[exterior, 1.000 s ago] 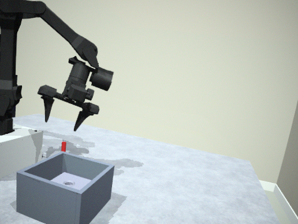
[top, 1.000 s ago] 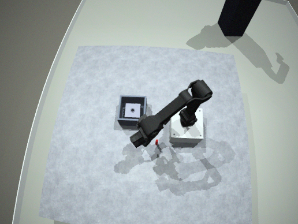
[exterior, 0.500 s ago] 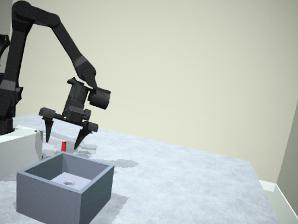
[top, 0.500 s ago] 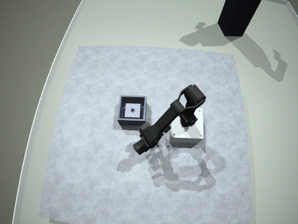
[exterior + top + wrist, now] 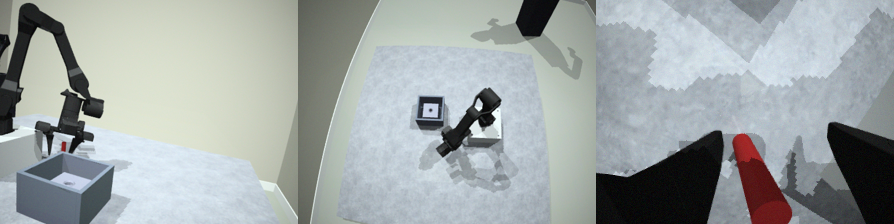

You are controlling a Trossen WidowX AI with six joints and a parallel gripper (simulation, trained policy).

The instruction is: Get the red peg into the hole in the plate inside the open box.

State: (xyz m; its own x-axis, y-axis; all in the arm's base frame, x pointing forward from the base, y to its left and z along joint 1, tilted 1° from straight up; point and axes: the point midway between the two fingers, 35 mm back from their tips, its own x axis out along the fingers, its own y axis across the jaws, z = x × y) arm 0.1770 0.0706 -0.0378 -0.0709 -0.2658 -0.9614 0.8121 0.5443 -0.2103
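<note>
My gripper tip is now 20 mm to the right of the red peg and 10 mm below it. Also, from my gripper tip: grey-blue box: 190 mm to the right, 120 mm ahead, 10 mm below.
</note>
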